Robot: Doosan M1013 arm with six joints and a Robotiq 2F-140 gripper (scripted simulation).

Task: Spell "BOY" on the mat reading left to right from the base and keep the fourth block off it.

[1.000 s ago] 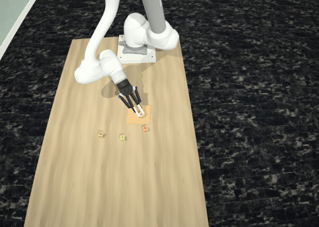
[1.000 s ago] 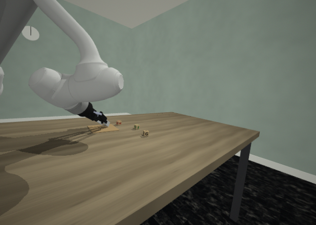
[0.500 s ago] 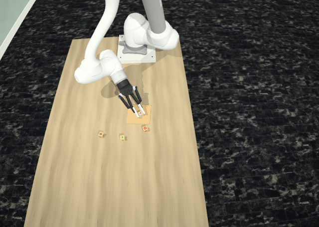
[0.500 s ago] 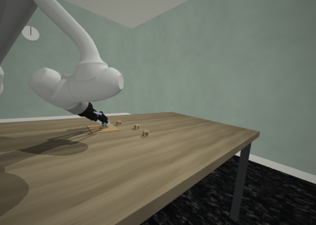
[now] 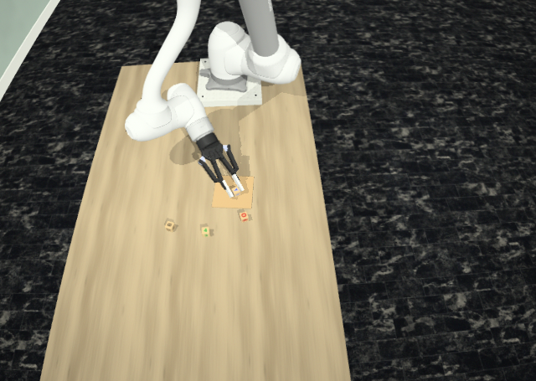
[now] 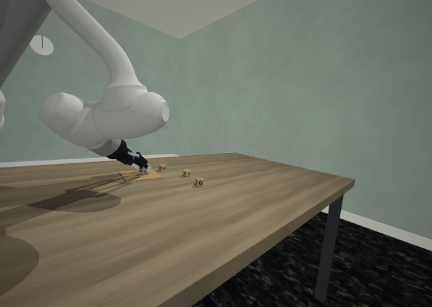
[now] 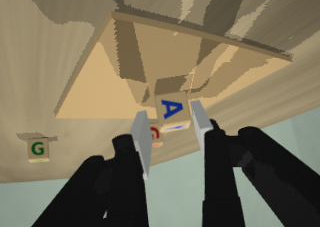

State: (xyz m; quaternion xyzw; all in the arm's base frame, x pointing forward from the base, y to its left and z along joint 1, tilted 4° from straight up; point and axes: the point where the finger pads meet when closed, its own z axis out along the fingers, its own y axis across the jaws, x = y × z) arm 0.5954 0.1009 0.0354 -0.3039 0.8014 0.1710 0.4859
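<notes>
Now: hand 40 mm above the tan square mat.
</notes>
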